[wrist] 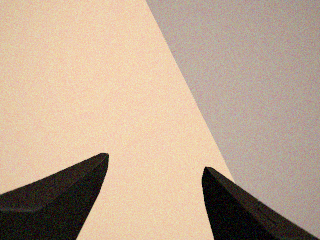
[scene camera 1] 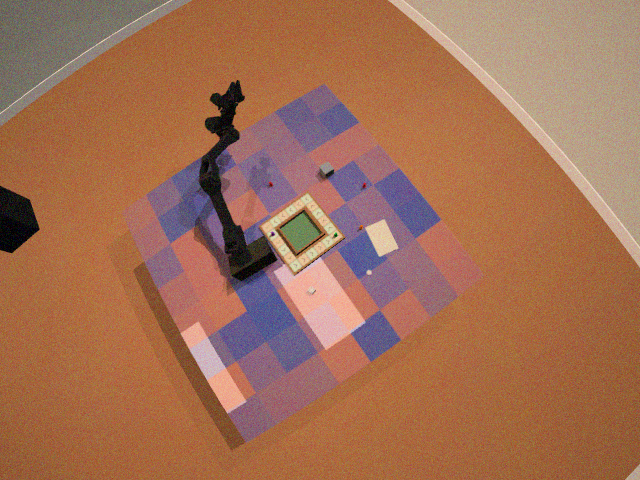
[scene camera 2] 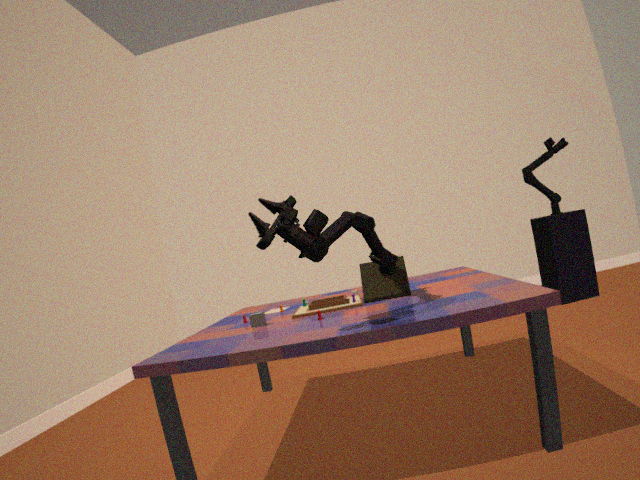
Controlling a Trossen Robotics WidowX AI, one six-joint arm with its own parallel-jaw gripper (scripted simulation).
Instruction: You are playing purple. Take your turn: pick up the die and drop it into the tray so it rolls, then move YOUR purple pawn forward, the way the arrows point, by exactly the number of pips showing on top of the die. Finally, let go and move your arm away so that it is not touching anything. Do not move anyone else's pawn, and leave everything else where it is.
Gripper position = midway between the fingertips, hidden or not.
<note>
My gripper (scene camera 2: 253, 205) is open, with nothing in its grasp. Further things: a green tray (scene camera 1: 300, 231) and an arrow square (scene camera 1: 295, 263).
My gripper also shows in the wrist view (wrist: 156, 167).
</note>
